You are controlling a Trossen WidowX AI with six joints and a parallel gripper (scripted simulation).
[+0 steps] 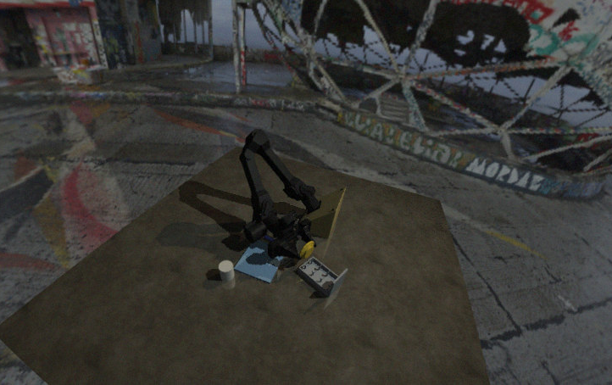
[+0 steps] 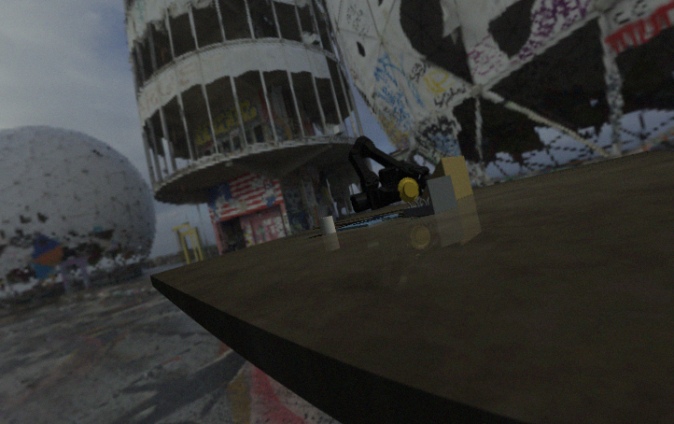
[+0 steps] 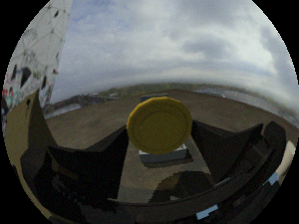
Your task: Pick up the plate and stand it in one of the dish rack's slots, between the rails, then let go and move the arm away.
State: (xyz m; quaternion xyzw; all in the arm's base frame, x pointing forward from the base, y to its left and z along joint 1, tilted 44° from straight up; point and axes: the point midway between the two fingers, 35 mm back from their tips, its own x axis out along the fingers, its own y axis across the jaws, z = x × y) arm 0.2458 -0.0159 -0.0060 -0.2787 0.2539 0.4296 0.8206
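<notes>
The grey dish rack lies 5 cm to the left of my gripper tip, 4 cm below it and 4 cm ahead of it. The rest, counted from my gripper tip: blue spoon 17 cm to the right, 8 cm behind, 6 cm below; yellow plate 1 cm to the right; light blue mat 15 cm to the right, 7 cm below, 2 cm ahead.
</notes>
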